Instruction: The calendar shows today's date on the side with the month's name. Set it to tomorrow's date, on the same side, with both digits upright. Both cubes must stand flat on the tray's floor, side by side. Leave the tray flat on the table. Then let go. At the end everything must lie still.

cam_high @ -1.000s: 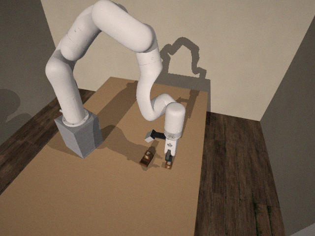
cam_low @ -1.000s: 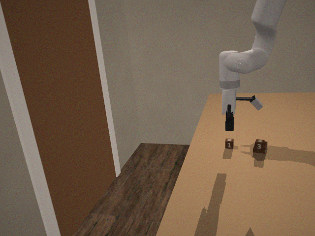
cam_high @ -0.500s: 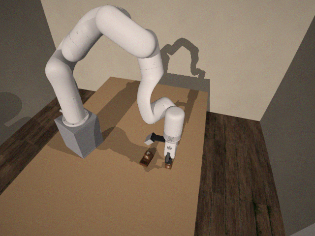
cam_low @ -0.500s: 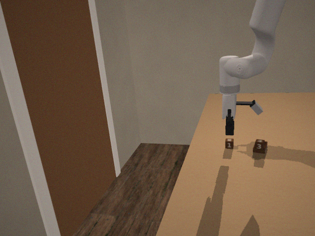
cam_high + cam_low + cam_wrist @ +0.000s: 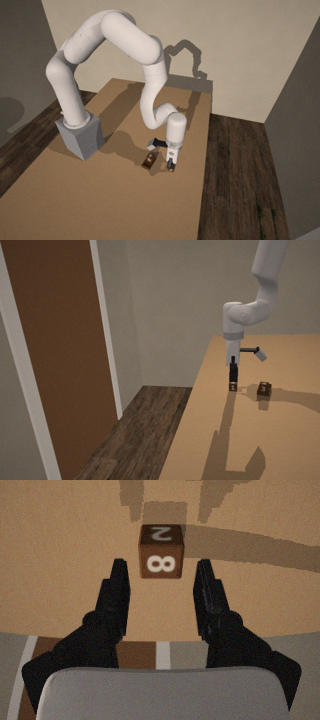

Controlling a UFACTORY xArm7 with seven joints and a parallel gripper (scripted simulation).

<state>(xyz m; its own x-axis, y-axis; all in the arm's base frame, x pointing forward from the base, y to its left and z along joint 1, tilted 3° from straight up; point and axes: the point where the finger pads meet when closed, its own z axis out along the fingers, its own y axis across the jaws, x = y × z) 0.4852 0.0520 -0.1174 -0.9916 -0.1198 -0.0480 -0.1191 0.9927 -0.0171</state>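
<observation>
Now: hand 5 cm above the digit cube. The rest, counted from my hand: brown calendar tray (12 cm behind, 6 cm below, 1 cm to the right).
</observation>
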